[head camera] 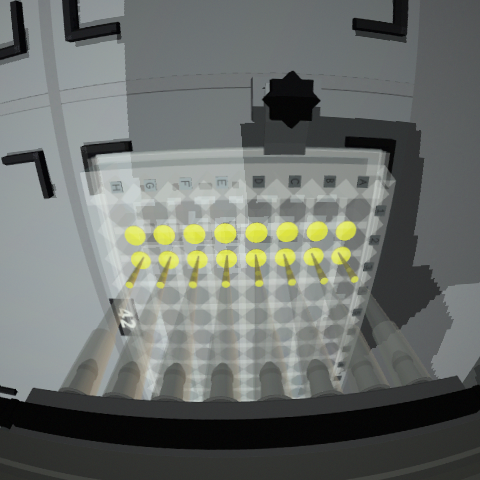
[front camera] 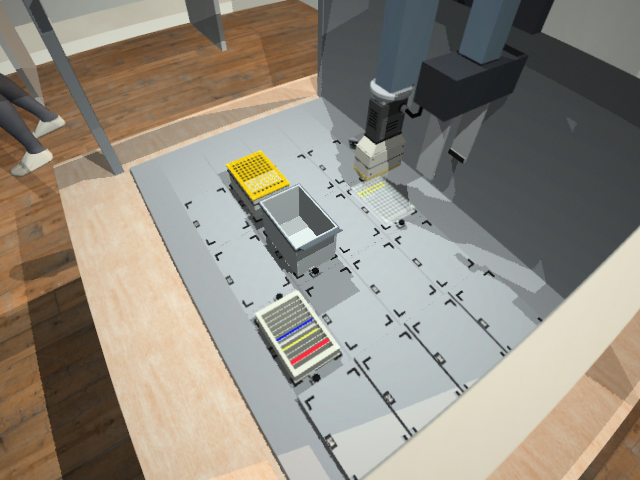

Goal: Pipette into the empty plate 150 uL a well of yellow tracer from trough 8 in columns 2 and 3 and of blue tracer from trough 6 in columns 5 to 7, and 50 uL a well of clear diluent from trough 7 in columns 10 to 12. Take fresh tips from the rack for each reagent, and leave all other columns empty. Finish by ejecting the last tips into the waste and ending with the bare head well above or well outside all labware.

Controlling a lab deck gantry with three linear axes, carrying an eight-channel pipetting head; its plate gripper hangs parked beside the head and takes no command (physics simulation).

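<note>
The pipetting head (front camera: pixel 379 155) is low over the clear plate (front camera: pixel 391 205) (head camera: pixel 175 159). Its eight tips (head camera: pixel 226 274) reach down to column 3 in the head view and hold a little yellow tracer. Columns 2 (head camera: pixel 225 233) and 3 (head camera: pixel 226 258) show yellow in all eight wells; the other visible columns show no colour. The trough rack (front camera: pixel 316 373) holds blue (front camera: pixel 294 329), pale, yellow (front camera: pixel 300 339) and red strips. The yellow tip rack (front camera: pixel 258 173) has a paler near section. The plate gripper (front camera: pixel 442 163) hangs parked beside the head, open and empty.
A deep grey open waste bin (front camera: pixel 302 246) stands between the tip rack and the trough rack, its walls higher than both. A black knob (front camera: pixel 401 222) (head camera: pixel 291 99) sits at the plate's edge. A dark wall (front camera: pixel 522 170) runs behind the deck.
</note>
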